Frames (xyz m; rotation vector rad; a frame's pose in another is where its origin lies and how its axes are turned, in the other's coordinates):
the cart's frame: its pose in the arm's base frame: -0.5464 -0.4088 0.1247 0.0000 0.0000 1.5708
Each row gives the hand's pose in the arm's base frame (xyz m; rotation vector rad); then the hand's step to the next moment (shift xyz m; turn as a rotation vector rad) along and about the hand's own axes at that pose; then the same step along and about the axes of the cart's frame.
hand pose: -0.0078 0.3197 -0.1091 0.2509 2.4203 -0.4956
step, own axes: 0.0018 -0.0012 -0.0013 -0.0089 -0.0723 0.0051
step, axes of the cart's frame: -0.0005 0.0025 0.0001 -0.0684 0.0118 0.0227
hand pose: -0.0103 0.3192 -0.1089 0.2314 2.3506 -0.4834
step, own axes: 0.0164 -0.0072 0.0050 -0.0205 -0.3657 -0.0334
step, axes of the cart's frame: -0.0081 0.0110 -0.0126 -0.3212 0.1143 0.1379
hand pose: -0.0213 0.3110 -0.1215 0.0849 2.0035 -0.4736
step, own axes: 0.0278 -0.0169 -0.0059 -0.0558 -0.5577 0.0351
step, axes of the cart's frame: -0.0174 0.0224 -0.0170 -0.5178 0.0902 0.1979
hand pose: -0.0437 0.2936 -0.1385 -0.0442 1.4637 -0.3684
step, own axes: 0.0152 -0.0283 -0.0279 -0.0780 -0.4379 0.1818
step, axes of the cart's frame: -0.0254 0.0324 -0.0107 -0.4271 -0.0773 0.2062
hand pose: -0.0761 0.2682 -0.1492 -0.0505 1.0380 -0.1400
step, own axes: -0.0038 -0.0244 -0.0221 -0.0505 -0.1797 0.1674
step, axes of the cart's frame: -0.0231 0.0232 -0.0053 -0.1749 -0.1024 0.1476
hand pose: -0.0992 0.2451 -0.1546 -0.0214 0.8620 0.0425
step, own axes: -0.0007 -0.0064 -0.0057 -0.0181 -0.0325 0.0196
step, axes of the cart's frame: -0.0066 0.0045 -0.0032 -0.0323 -0.0046 0.0266
